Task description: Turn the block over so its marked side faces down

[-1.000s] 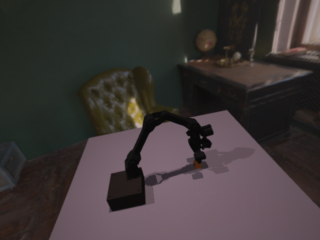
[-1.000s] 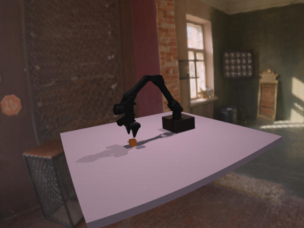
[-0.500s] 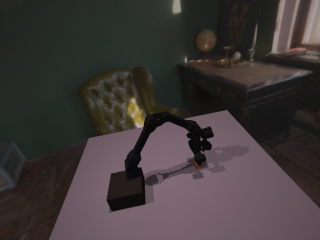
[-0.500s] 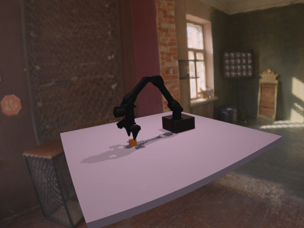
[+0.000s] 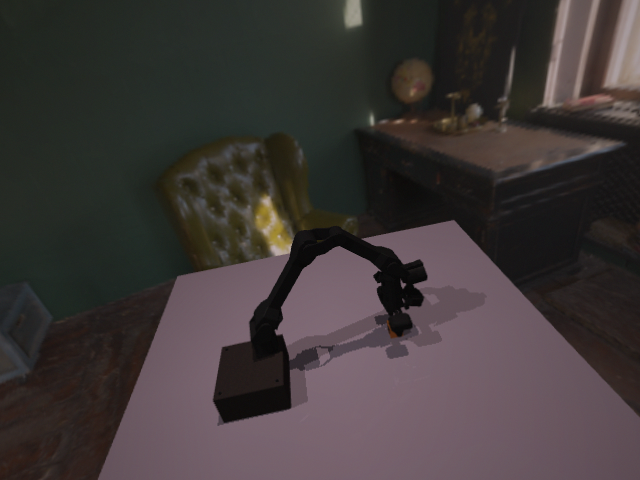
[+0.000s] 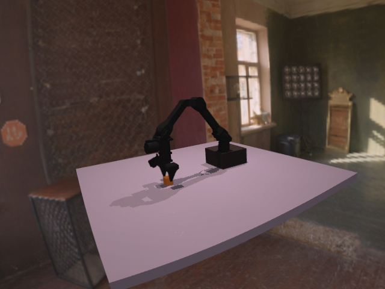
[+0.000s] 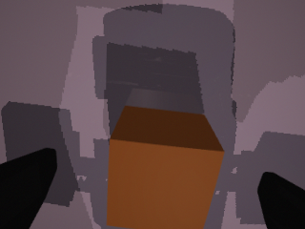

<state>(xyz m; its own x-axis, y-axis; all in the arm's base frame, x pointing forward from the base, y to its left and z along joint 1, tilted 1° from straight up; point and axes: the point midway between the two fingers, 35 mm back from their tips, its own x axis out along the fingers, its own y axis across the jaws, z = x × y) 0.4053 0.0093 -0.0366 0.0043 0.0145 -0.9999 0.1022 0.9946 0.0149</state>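
Now: gripper tip 1 cm past the block and 1 cm above it.
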